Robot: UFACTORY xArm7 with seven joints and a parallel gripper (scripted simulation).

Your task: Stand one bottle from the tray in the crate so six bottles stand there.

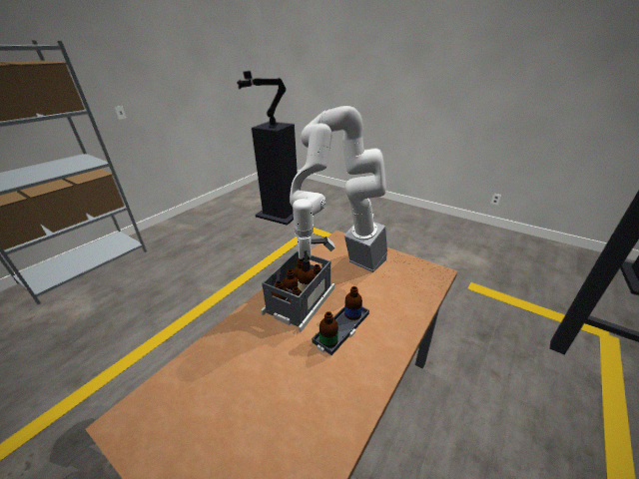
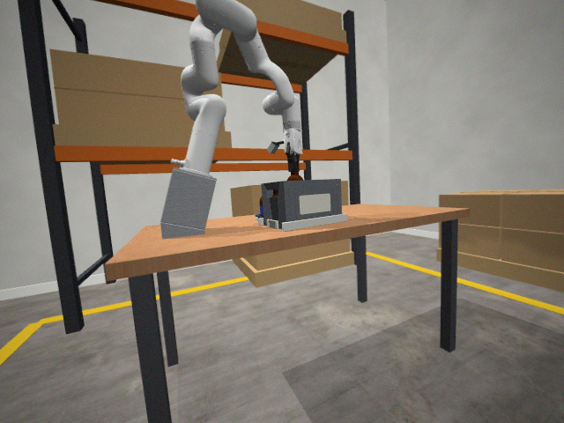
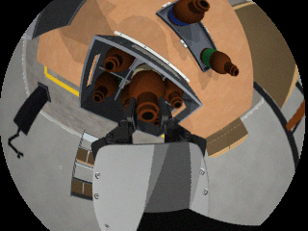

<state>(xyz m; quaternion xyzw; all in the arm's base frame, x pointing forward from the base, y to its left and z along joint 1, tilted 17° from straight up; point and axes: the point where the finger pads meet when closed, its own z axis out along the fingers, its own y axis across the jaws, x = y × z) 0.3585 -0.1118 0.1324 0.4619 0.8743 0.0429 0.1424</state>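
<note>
The bottle is 7 cm below my hand. Round my hand: crate 4 cm to the right, 15 cm below; then dark tray 6 cm ahead, 20 cm to the left, 23 cm below.
</note>
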